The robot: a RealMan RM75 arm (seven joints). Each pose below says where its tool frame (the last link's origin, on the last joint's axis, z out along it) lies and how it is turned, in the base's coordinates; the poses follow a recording.
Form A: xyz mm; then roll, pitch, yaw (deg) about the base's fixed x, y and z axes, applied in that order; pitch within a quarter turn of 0, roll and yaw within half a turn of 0.
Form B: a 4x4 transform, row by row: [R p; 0 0 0 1], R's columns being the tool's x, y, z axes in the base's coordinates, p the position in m. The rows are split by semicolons. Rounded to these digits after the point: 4 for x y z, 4 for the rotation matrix.
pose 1, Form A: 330.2 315.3 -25.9 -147.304 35.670 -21.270
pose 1, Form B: 0.7571 -0.5988 -0.2613 0.3302; -0.2947 -0.6700 0.6814 0.3153; -0.5831 -0.4388 -0.6837 -0.0259; 0 0 0 1
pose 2, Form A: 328.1 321.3 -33.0 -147.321 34.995 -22.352
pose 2, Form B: 0.7577 -0.6065 -0.2411 0.3281; -0.3115 -0.6607 0.6829 0.3213; -0.5735 -0.4423 -0.6895 -0.0330; 0 0 0 1
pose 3, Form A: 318.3 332.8 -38.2 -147.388 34.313 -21.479
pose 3, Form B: 0.7686 -0.5911 -0.2445 0.3183; -0.3024 -0.6726 0.6754 0.3328; -0.5637 -0.4452 -0.6957 -0.0382; 0 0 0 1
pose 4, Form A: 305.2 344.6 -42.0 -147.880 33.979 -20.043
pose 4, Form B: 0.7790 -0.5694 -0.2625 0.3052; -0.2842 -0.6938 0.6617 0.3446; -0.5589 -0.4409 -0.7023 -0.0420; 0 0 0 1
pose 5, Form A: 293.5 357.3 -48.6 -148.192 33.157 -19.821
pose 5, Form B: 0.7876 -0.5594 -0.2585 0.2935; -0.2839 -0.7017 0.6535 0.3573; -0.5469 -0.4413 -0.7114 -0.0486; 0 0 0 1
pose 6, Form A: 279.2 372.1 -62.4 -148.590 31.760 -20.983
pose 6, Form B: 0.7939 -0.5617 -0.2328 0.2792; -0.3045 -0.6986 0.6475 0.3721; -0.5264 -0.4431 -0.7257 -0.0624; 0 0 0 1
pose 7, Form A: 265.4 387.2 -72.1 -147.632 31.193 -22.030
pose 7, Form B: 0.7930 -0.5738 -0.2047 0.2654; -0.3209 -0.6790 0.6604 0.3872; -0.5179 -0.4580 -0.7225 -0.0721; 0 0 0 1
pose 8, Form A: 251.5 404.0 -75.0 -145.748 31.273 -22.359
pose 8, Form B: 0.7904 -0.5846 -0.1827 0.2515; -0.3251 -0.6533 0.6837 0.4040; -0.5191 -0.4811 -0.7065 -0.0750; 0 0 0 1
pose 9, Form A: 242.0 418.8 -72.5 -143.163 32.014 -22.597
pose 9, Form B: 0.7828 -0.6010 -0.1613 0.2420; -0.3258 -0.6168 0.7165 0.4188; -0.5301 -0.5084 -0.6786 -0.0725; 0 0 0 1
